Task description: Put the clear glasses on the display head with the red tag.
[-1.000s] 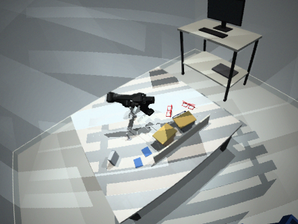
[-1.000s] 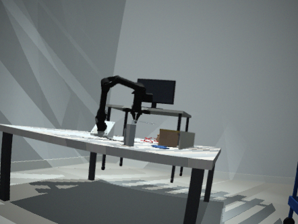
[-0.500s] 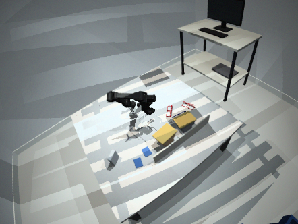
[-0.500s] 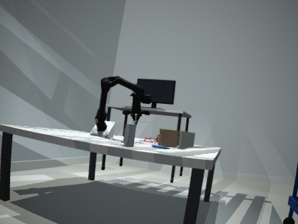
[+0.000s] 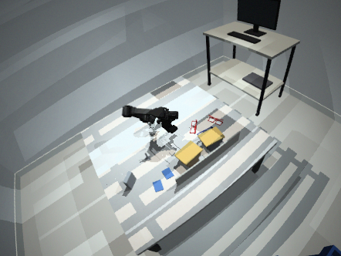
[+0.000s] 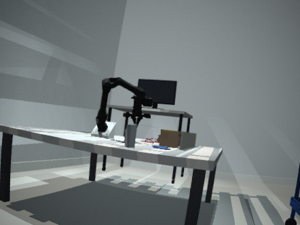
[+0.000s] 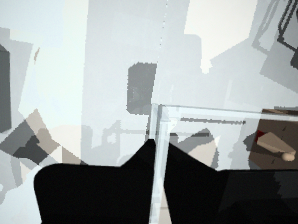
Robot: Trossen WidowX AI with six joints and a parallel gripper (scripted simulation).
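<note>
The brown display head lies 22 cm ahead of my gripper tip, 2 cm to the right of it and 4 cm below it. The rest, counted from my gripper tip: grey block (11 cm ahead, 46 cm to the right, 4 cm below); long grey wall (37 cm ahead, 8 cm to the left, 4 cm below).
</note>
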